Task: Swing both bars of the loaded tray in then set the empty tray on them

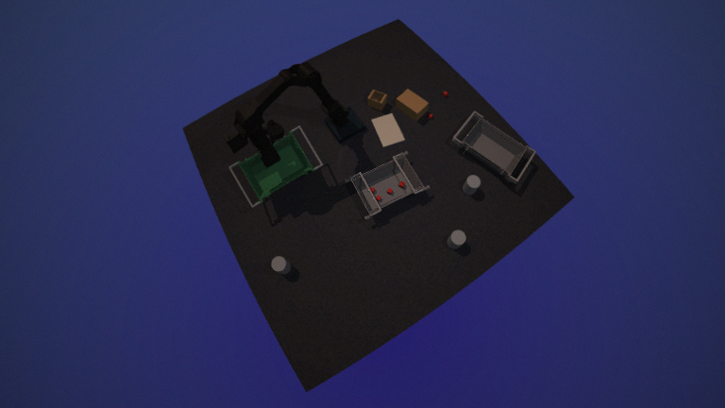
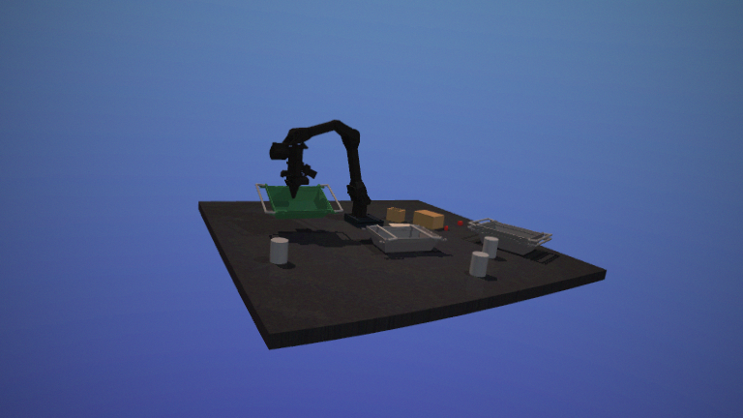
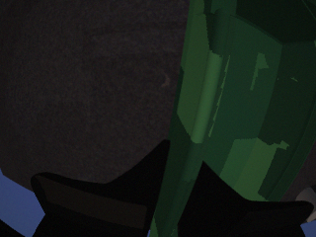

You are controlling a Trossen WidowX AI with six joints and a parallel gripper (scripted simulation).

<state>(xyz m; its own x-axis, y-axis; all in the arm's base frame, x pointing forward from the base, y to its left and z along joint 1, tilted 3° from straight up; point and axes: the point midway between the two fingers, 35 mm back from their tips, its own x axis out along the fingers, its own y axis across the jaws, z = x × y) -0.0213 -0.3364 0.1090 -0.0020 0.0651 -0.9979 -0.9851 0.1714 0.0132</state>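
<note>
Right now the green tray is 6 cm ahead of my gripper tip and 1 cm to the right of it. From my gripper tip the other things lie so: beige sheet: 46 cm to the left, 19 cm ahead, 12 cm below.
</note>
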